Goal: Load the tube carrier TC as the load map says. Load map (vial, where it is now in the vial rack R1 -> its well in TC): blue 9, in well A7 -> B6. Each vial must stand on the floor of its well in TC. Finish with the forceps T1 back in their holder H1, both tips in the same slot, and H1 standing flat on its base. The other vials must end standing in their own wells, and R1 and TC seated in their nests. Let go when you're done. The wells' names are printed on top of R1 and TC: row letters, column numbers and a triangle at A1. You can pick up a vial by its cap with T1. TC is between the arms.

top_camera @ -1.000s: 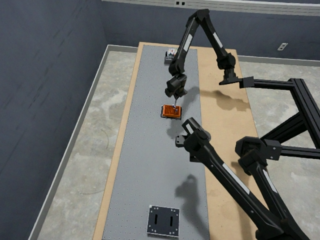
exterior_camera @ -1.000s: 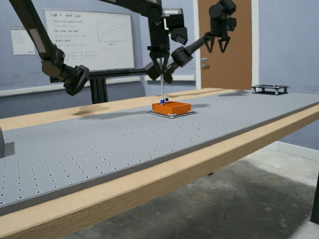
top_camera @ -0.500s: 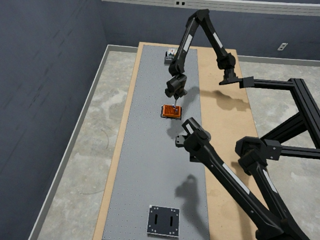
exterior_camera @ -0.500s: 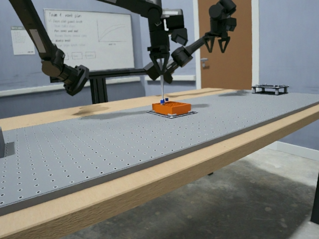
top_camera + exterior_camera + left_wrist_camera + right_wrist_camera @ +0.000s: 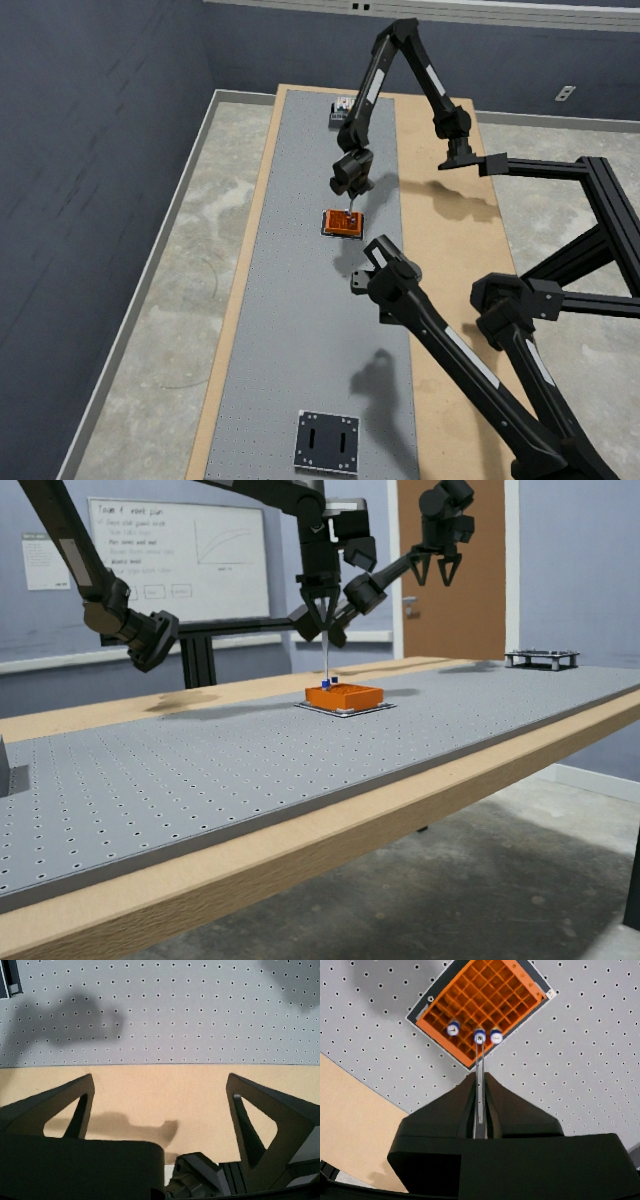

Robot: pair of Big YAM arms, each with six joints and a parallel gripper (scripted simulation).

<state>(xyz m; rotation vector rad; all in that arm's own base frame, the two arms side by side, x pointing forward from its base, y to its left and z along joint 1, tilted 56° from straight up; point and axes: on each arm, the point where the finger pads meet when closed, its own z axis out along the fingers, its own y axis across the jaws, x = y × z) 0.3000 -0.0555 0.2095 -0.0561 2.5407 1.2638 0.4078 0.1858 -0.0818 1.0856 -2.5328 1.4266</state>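
Now: the orange tube carrier 13 cm below my right hand, 2 cm to the left of it and 2 cm ahead of it. Round my right hand: grey holder H1 (54 cm to the right, 14 cm below, 1 cm ahead).
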